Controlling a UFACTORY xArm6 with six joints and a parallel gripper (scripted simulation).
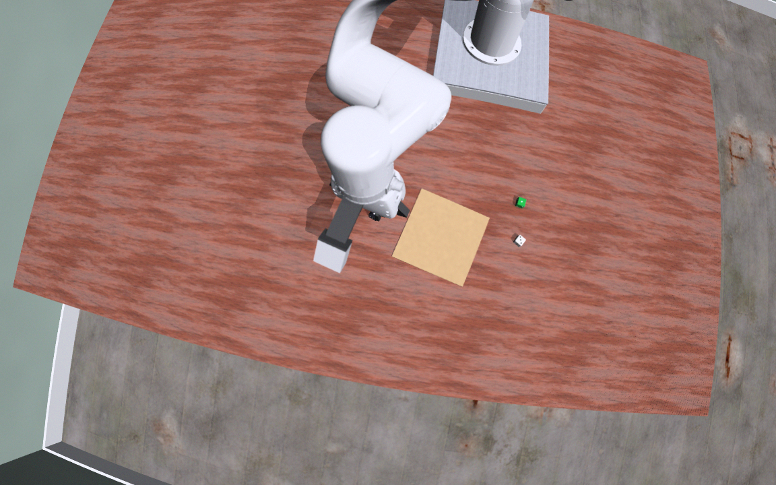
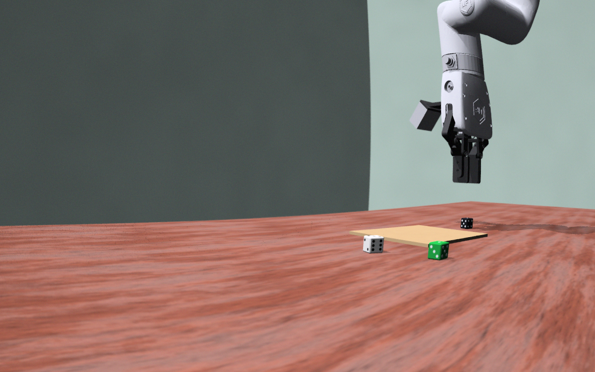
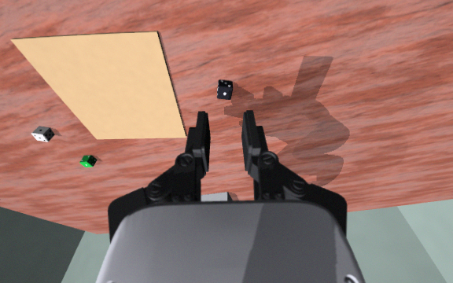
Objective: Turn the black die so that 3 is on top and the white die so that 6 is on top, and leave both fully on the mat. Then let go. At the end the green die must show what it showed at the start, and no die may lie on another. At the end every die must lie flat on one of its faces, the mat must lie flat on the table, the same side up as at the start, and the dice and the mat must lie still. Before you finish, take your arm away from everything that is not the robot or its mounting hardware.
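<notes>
The black die is 8 cm below my hand. The rest, counted from my hand: green die 28 cm to the left, 8 cm below, 4 cm behind; then white die 28 cm to the left, 8 cm below, 4 cm ahead; then tan mat 13 cm to the left, 9 cm below, 3 cm ahead.
</notes>
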